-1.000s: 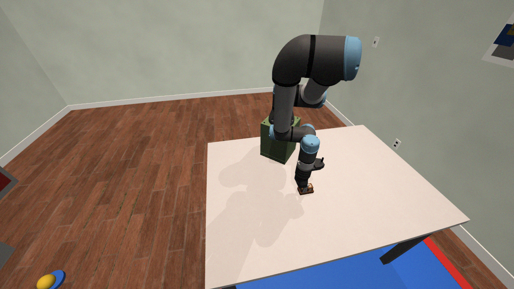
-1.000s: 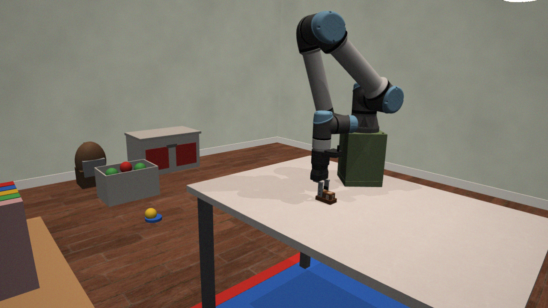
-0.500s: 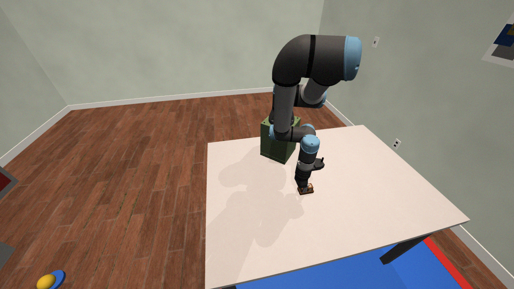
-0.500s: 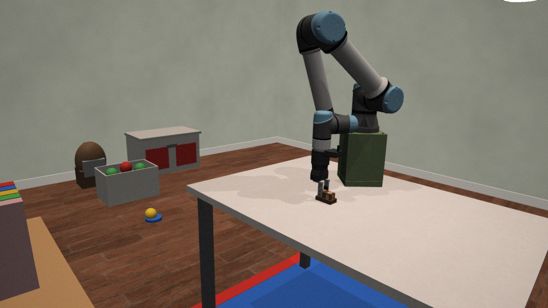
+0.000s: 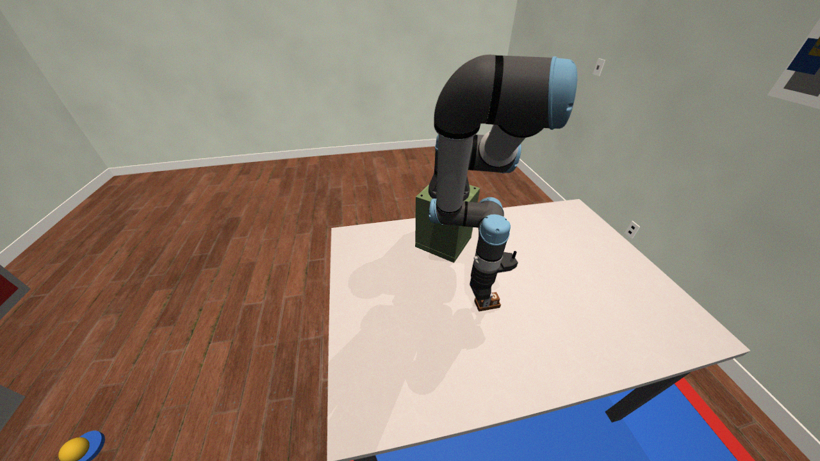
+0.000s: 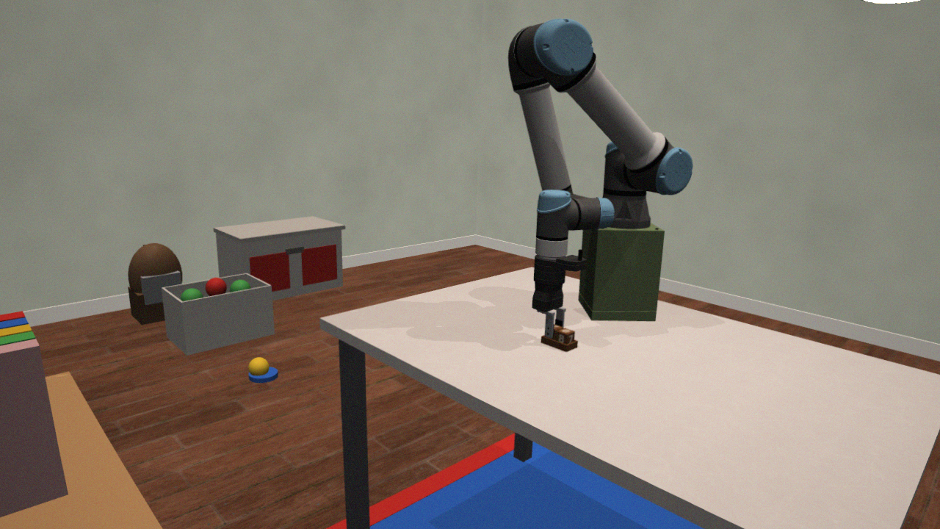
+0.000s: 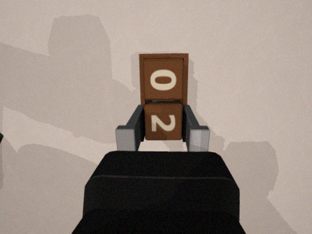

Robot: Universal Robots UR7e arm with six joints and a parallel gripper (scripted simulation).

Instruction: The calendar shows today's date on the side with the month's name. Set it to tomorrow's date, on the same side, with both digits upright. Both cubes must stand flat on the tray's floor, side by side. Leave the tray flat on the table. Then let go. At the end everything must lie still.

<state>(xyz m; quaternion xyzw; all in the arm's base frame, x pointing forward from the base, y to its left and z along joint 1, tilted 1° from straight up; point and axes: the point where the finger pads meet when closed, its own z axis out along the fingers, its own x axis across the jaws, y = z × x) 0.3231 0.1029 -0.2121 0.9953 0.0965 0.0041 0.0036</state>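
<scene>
The brown cube lies 10 mm below my hand.
</scene>
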